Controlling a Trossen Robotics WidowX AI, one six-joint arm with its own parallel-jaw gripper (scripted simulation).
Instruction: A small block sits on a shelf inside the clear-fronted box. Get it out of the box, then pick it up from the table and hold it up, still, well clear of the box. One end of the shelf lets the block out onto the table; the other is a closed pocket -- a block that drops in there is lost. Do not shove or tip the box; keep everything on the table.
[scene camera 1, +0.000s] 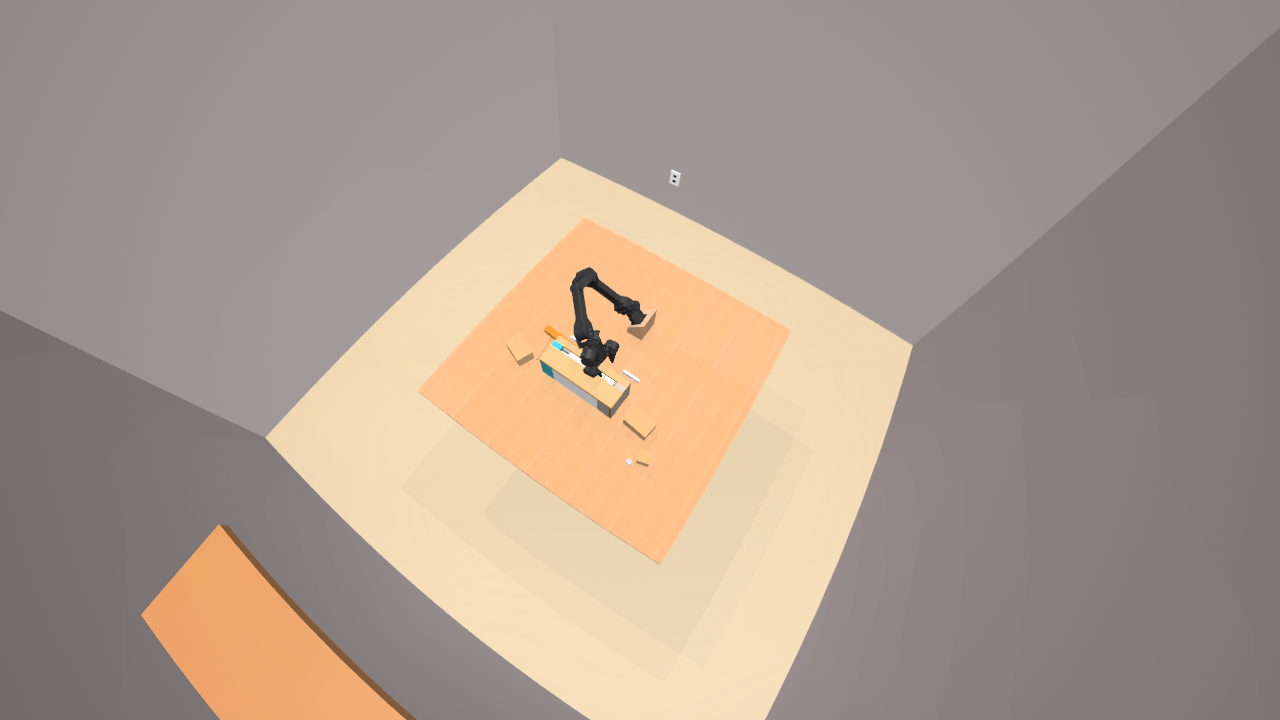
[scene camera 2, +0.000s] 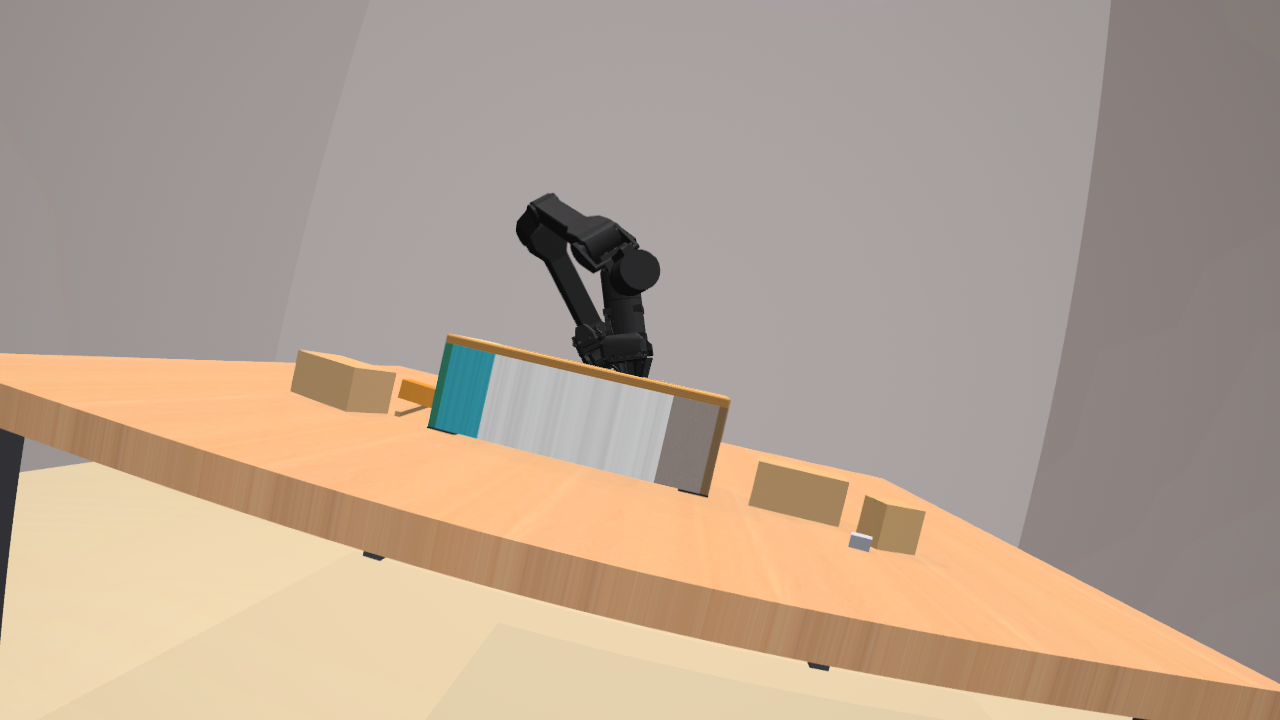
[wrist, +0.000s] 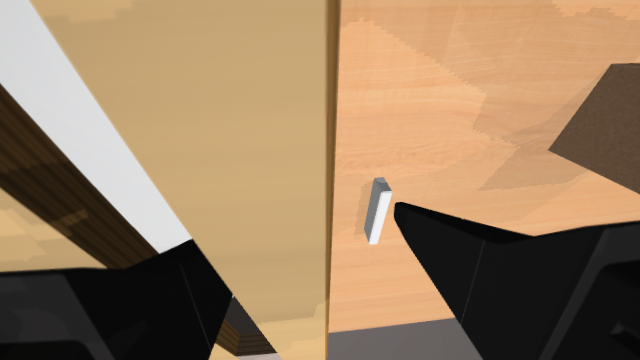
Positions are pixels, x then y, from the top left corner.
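Box in scene camera 1, in scene camera 2, in the wrist view (133, 133). On the box, same spot: (scene camera 1: 594, 402) and (scene camera 2: 655, 431).
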